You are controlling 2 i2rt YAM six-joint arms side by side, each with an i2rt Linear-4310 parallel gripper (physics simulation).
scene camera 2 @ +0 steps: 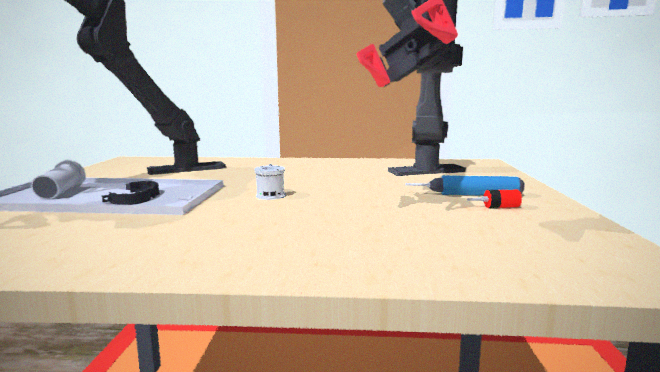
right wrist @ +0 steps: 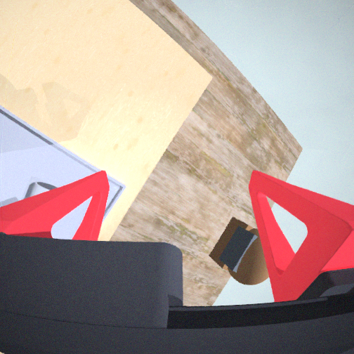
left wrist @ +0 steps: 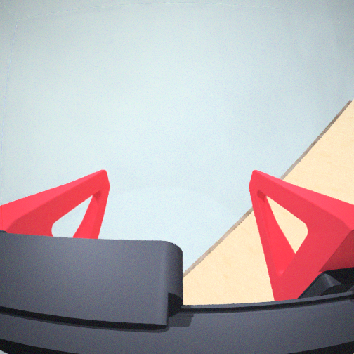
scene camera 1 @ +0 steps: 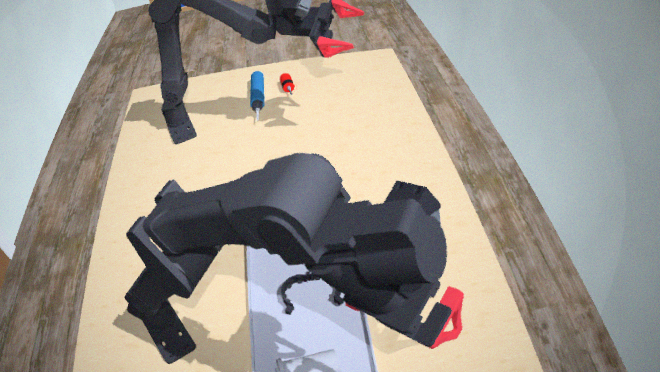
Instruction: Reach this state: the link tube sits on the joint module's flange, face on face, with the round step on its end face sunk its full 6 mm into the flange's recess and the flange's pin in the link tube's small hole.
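Frame: origin at the left arm's base, x ahead, y left, z up, level; metres.
Where they show: left gripper, fingertip midpoint: (scene camera 2: 385, 37) (scene camera 1: 358, 29); right gripper, fingertip midpoint: (scene camera 1: 428, 319); left arm's base at its link origin: (scene camera 2: 426, 171) (scene camera 1: 178, 122); right arm's base at its link origin: (scene camera 2: 187, 169) (scene camera 1: 161, 320).
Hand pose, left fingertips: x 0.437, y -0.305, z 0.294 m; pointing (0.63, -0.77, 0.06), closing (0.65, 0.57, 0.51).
Observation:
Each offset is from my left fingertips to the centre of the thing.
The grey link tube {dx -0.425, dy -0.555, dz -0.261 m} (scene camera 2: 60, 179) lies tilted on the tray in scene camera 2. Part of it (right wrist: 39, 188) shows in the right wrist view behind a finger. The white joint module {dx -0.295, dy -0.131, dz -0.262 m} (scene camera 2: 270, 182) stands upright on the table, apart from the tube, flange side up. In scene camera 1 the right arm hides it. The flange's recess and pin are too small to tell. My left gripper (scene camera 1: 358, 30) (scene camera 2: 389, 36) (left wrist: 179, 177) is open and empty, high above the table, far from both parts. My right gripper (scene camera 1: 400, 325) (right wrist: 178, 178) is open and empty, above the tray side.
The pale tray (scene camera 1: 371, 345) (scene camera 2: 150, 209) (right wrist: 75, 156) also holds a black curved clamp {dx -0.347, dy -0.405, dz -0.279 m} (scene camera 1: 287, 295) (scene camera 2: 135, 193). A blue screwdriver {dx -0.195, dy +0.262, dz -0.274 m} (scene camera 1: 257, 90) (scene camera 2: 475, 185) and a short red screwdriver {dx -0.095, dy +0.263, dz -0.277 m} (scene camera 1: 286, 82) (scene camera 2: 505, 198) lie near the left arm's base.

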